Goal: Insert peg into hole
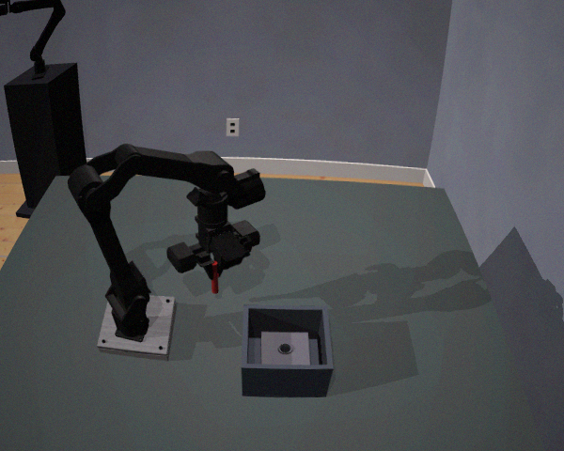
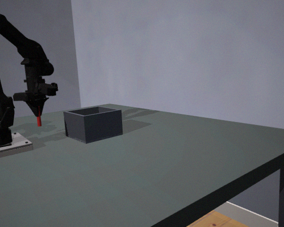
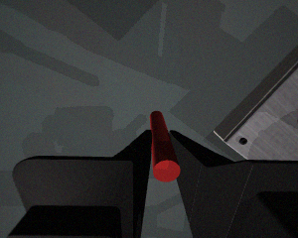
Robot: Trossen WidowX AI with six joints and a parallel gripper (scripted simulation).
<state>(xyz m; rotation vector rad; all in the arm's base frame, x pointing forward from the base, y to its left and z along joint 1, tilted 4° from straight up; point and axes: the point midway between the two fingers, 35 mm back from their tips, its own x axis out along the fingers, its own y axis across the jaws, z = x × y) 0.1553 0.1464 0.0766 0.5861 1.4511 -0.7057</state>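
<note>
Now: hand 170 mm short of the plate, 150 mm to the left of it and 70 mm above it. Round my hand: red peg (40 mm below); box (170 mm ahead, 150 mm to the right, 90 mm below).
</note>
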